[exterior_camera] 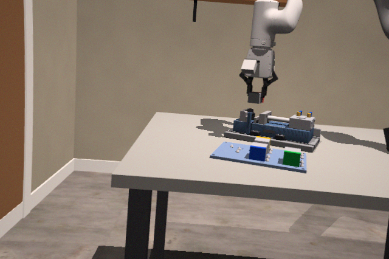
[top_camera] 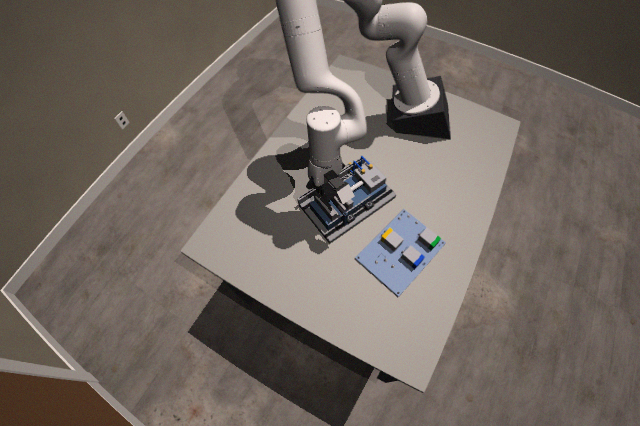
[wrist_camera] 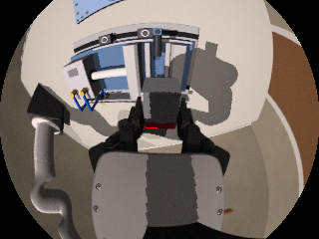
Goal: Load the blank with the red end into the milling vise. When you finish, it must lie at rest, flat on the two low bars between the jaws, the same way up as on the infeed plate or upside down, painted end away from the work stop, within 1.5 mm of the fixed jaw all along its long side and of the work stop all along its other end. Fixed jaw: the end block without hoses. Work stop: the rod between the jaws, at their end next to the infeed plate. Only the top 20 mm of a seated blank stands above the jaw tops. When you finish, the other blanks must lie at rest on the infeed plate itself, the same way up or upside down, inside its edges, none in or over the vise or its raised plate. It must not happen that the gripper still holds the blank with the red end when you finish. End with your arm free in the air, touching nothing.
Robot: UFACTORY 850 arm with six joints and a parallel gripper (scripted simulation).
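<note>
The fixed jaw is 3 cm ahead of my hand and 9 cm below it. Also, from my hand: hose block 13 cm behind, 11 cm to the left, 9 cm below; then milling vise 5 cm behind, 6 cm to the left, 12 cm below; then red-ended blank 2 cm below.
</note>
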